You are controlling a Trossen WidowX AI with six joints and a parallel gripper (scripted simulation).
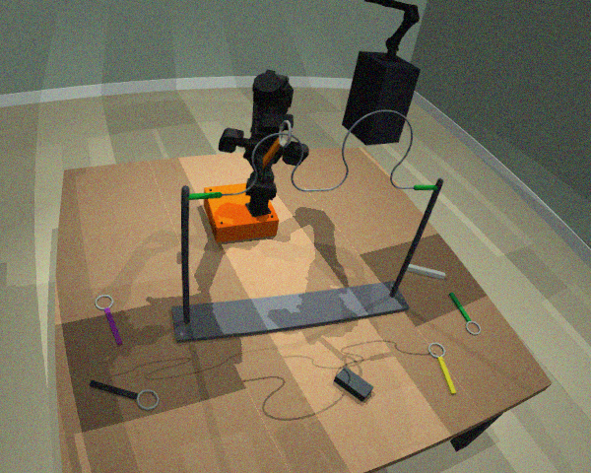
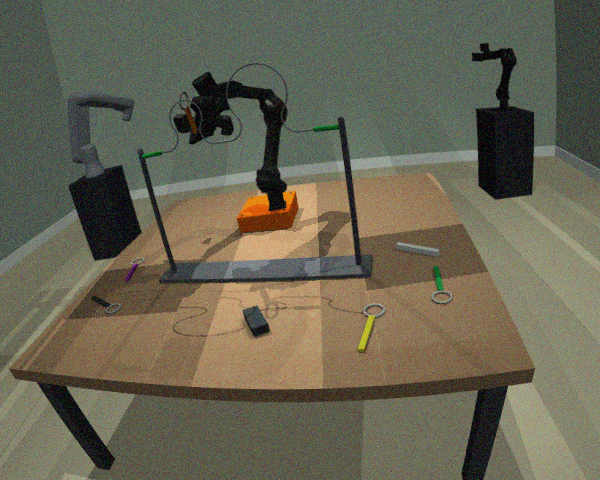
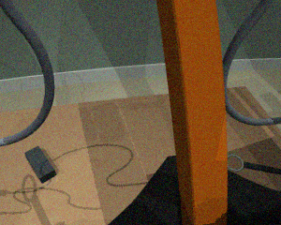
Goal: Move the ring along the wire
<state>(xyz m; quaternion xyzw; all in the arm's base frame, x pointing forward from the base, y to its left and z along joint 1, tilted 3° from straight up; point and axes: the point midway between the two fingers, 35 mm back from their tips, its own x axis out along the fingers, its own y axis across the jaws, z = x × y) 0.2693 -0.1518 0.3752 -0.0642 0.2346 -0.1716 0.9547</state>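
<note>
My gripper tip is now 1 cm short of the ring with orange handle, 1 cm to the right of it and 9 cm below it. Round my gripper tip: yellow-handled ring (37 cm ahead, 41 cm to the left, 40 cm below); black-handled ring (15 cm ahead, 36 cm to the right, 40 cm below); dark block (32 cm ahead, 14 cm to the left, 39 cm below).
</note>
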